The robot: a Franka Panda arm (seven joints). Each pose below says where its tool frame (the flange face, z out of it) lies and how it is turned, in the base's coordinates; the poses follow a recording.
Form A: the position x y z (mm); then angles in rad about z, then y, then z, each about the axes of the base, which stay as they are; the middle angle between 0 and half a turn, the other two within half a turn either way.
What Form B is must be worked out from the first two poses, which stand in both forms.
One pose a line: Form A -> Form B
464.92, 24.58, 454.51, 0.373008, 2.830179, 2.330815 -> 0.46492, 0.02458, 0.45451, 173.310, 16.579, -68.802
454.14, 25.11, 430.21, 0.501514, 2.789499, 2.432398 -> 0.45414, 0.02511, 0.43021, 169.983, 17.602, -70.923
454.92, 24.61, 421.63, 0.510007, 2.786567, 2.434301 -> 0.45492, 0.02461, 0.42163, 169.741, 17.661, -71.344
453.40, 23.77, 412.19, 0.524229, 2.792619, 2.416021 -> 0.45340, 0.02377, 0.41219, 169.678, 17.218, -73.175
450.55, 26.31, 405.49, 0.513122, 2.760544, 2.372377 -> 0.45055, 0.02631, 0.40549, 168.874, 18.905, -75.331
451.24, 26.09, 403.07, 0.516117, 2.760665, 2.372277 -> 0.45124, 0.02609, 0.40307, 168.820, 18.866, -75.513
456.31, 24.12, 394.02, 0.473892, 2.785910, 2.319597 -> 0.45631, 0.02412, 0.39402, 170.378, 18.050, -75.781
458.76, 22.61, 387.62, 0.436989, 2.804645, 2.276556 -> 0.45876, 0.02261, 0.38762, 171.567, 17.430, -75.896
